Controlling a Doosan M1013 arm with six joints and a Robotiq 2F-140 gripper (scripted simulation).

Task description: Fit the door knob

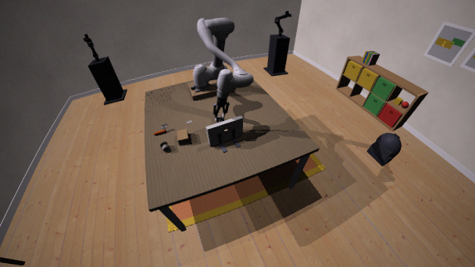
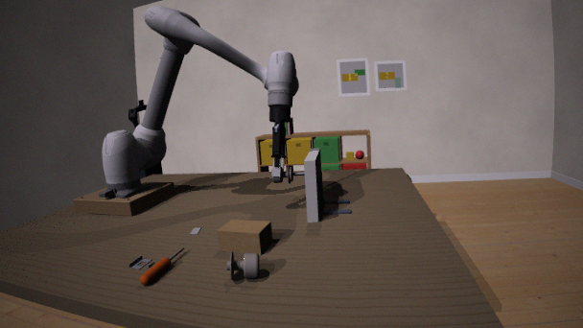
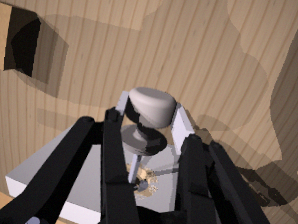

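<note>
My gripper is now 130 mm short of the grey door panel, 40 mm above it and 10 mm to the right of it. From my hand the other things lie so: metal plate (260 mm to the right, 210 mm behind, 150 mm below); wooden block (340 mm to the right, 120 mm below); screwdriver (510 mm to the right, 140 mm below, 140 mm behind).
</note>
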